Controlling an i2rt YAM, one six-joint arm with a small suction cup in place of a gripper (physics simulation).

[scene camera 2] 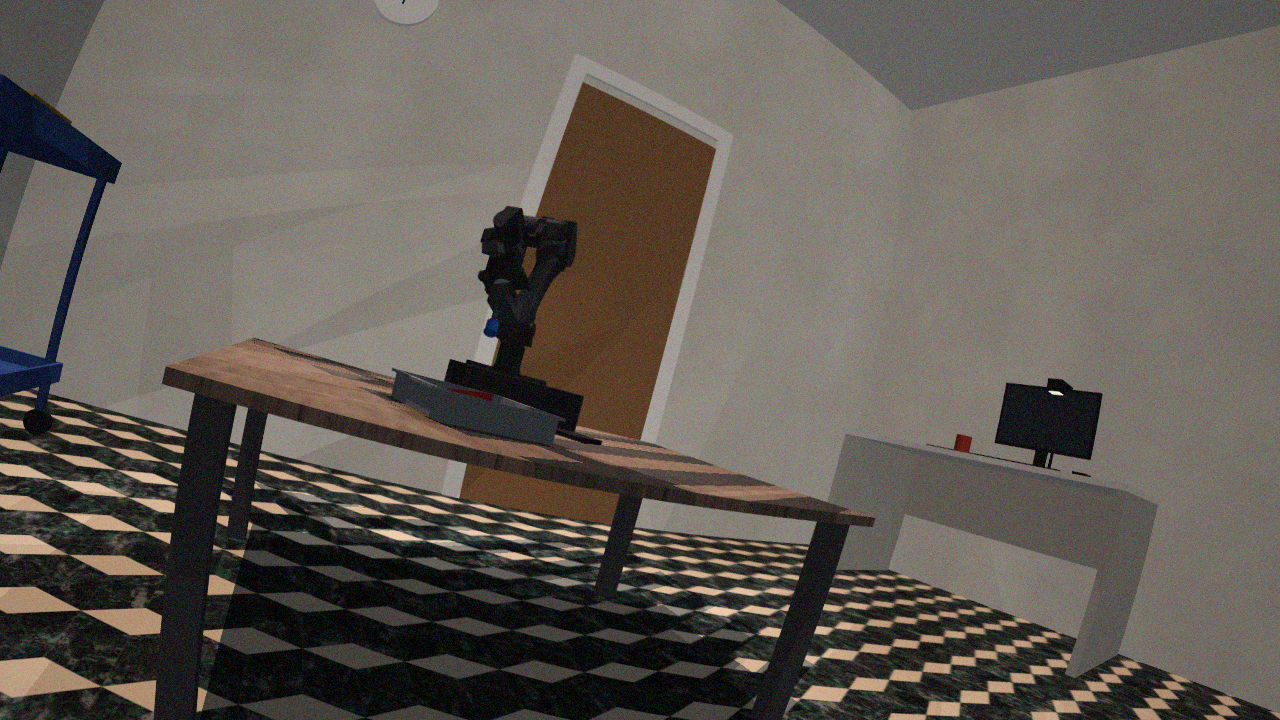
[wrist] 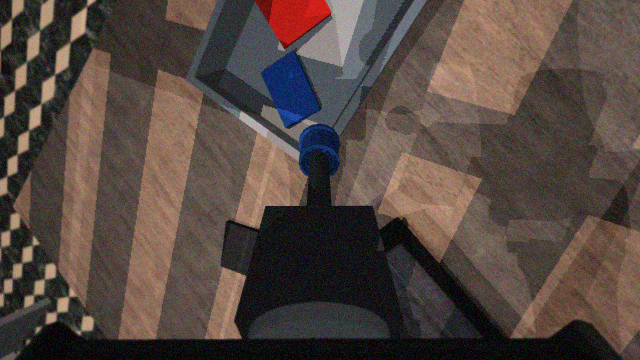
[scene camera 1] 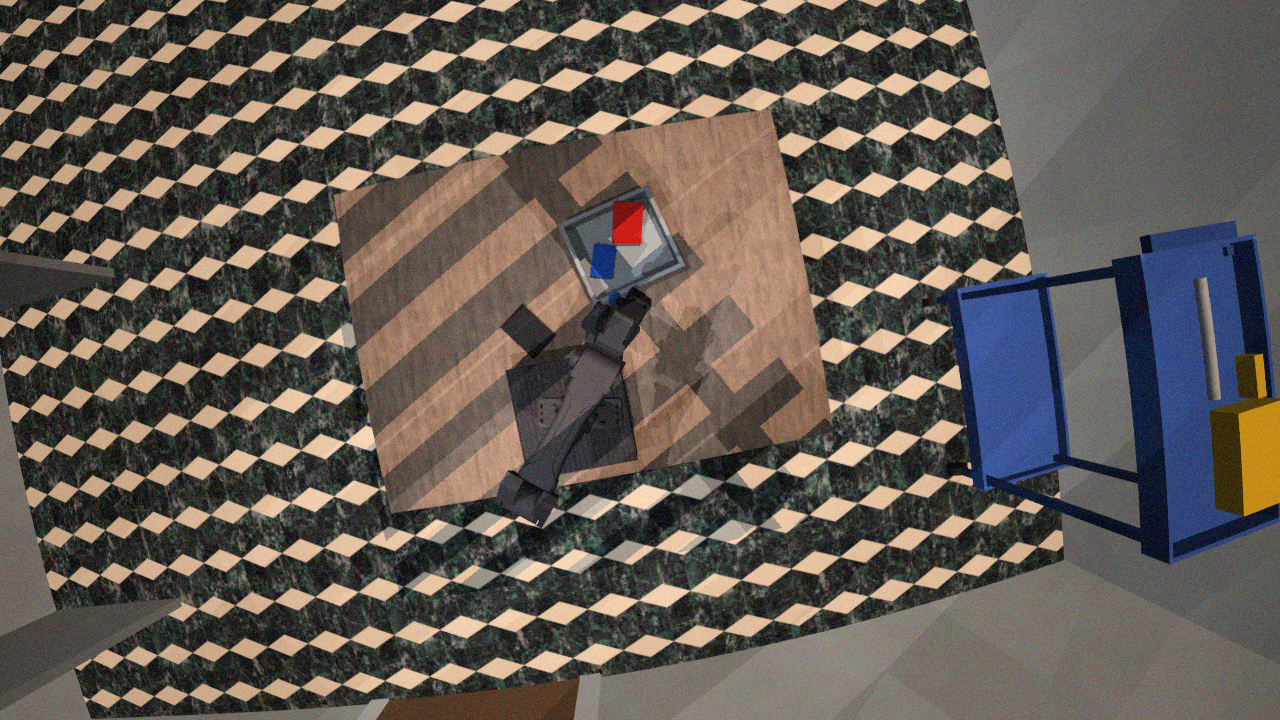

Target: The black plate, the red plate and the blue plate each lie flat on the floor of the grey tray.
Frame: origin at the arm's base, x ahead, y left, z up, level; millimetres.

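Where they show: hand, its tool point: (scene camera 2: pixel 490 333) (wrist: pixel 319 143) (scene camera 1: pixel 614 297); arm's base, origin of its link: (scene camera 2: pixel 505 374).
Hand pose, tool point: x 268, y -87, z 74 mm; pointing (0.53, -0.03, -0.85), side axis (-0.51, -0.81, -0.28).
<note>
Each offset is from my tool point to the centre of the thing. Level surfaces: height alone.
The red plate @(dx +204, dy -27, dz -132 mm) (scene camera 1: pixel 627 222) (scene camera 2: pixel 470 393) (wrist: pixel 296 19) and the smaller blue plate @(dx +109, dy +36, dz -157 mm) (scene camera 1: pixel 603 260) (wrist: pixel 291 90) lie apart inside the grey tray @(dx +144, dy -12, dz -140 mm) (scene camera 1: pixel 667 227) (scene camera 2: pixel 501 419) (wrist: pixel 252 124), seemingly flat on its floor. The black plate @(dx -70, dy +229, dz -160 mm) (scene camera 1: pixel 527 330) (scene camera 2: pixel 579 436) (wrist: pixel 239 248) lies flat on the table, outside the tray and beside the arm's base; my gripper body hides part of it in the wrist view. My gripper, a blue suction cup (scene camera 1: pixel 614 296) (scene camera 2: pixel 491 327) (wrist: pixel 319 150), is open and holds nothing. It hangs well above the table, near the tray's corner closest to the base.
The arm's dark base (scene camera 1: pixel 617 445) stands on the wooden table @(dz -165 mm) (scene camera 1: pixel 733 179) (scene camera 2: pixel 259 376), near one edge. The tray's raised walls surround the two plates. A blue cart (scene camera 1: pixel 1011 385) (scene camera 2: pixel 53 134) stands away from the table, and a grey desk (scene camera 2: pixel 993 501) with a monitor stands farther off.
</note>
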